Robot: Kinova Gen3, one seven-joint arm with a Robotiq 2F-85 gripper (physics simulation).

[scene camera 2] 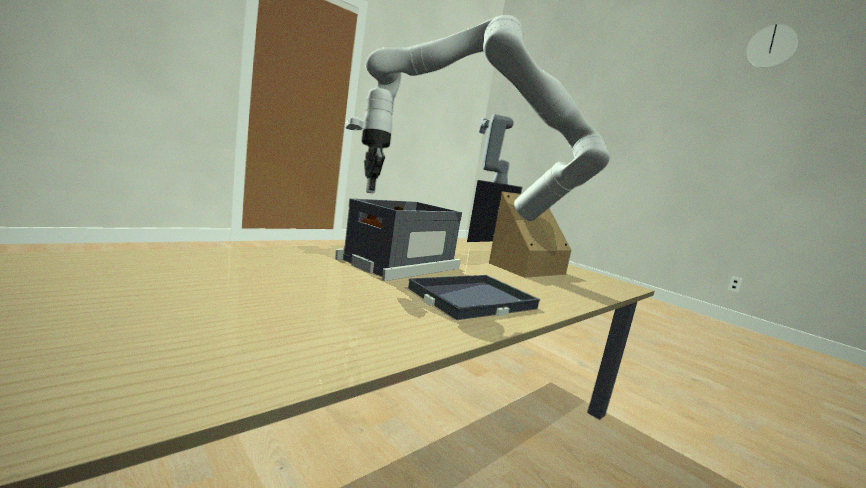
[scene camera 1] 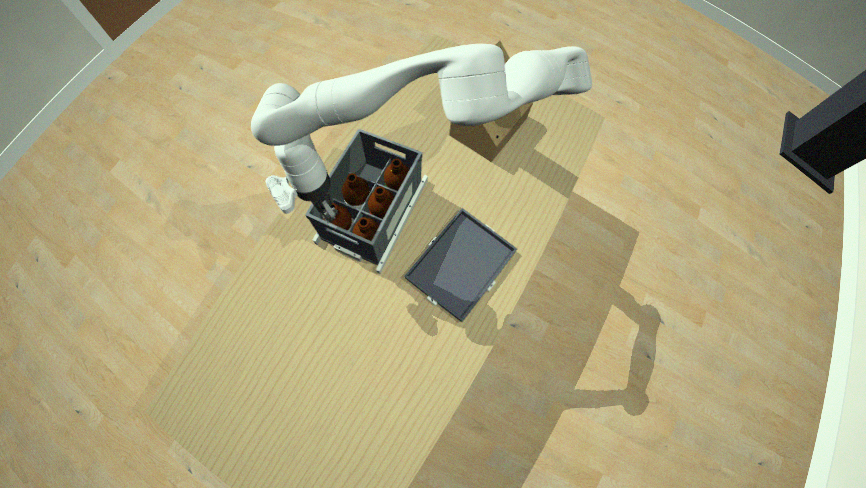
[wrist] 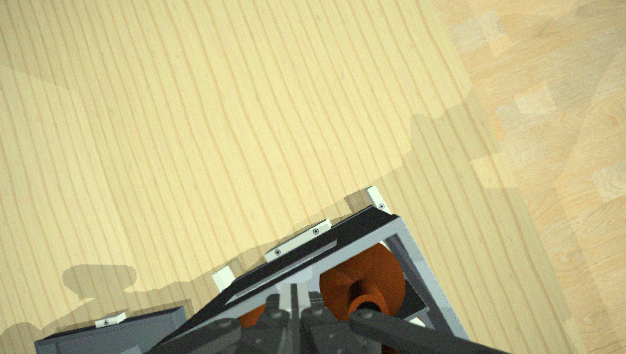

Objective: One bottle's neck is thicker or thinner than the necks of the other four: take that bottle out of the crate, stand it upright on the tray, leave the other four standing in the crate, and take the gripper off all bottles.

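Frame: origin at the arm's base, x ahead, y left, z up, level; metres.
Where they show: gripper, fingertip midpoint: (scene camera 2: 370, 193) (scene camera 1: 330, 219) (wrist: 294, 301); arm's base, link origin: (scene camera 2: 524, 209).
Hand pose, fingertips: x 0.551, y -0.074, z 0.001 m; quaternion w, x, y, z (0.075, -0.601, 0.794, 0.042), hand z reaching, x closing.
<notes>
Things, the pixels of their top centre, and the offset from my fingertips. "*": a spot on its surface instead.
- dark grey crate, top centre: (scene camera 1: 364, 182) (scene camera 2: 408, 205) dy -0.007, dx -0.130, dz -0.026 m
- middle row, surface spot: (scene camera 1: 353, 190) * dy -0.037, dx -0.111, dz -0.075 m
My gripper (scene camera 1: 330, 212) (scene camera 2: 370, 191) (wrist: 294, 301) is shut and empty, pointing down above the near end of the dark grey crate (scene camera 1: 367, 248) (scene camera 2: 369, 243) (wrist: 428, 281). Five brown bottles stand in the crate: one (scene camera 1: 340, 217) (wrist: 362, 274) beside and below the fingertips, partly hidden by them in scene camera 1, one (scene camera 1: 364, 228) (wrist: 252, 316) in the near corner cell, two in the middle row (scene camera 1: 353, 190) (scene camera 1: 379, 202), and one (scene camera 1: 395, 173) in the far row. I cannot tell surely which neck differs. The tray (scene camera 1: 461, 266) (scene camera 2: 478, 295) (wrist: 122, 334) holds no bottle.
The crate walls rise around the bottles, and an empty cell lies at its far left. Pale strips (scene camera 1: 401, 225) (scene camera 2: 421, 269) (wrist: 298, 242) border the crate. A brown wedge-shaped block (scene camera 1: 484, 140) (scene camera 2: 526, 257) stands under the arm's base, beyond the crate and tray.
</notes>
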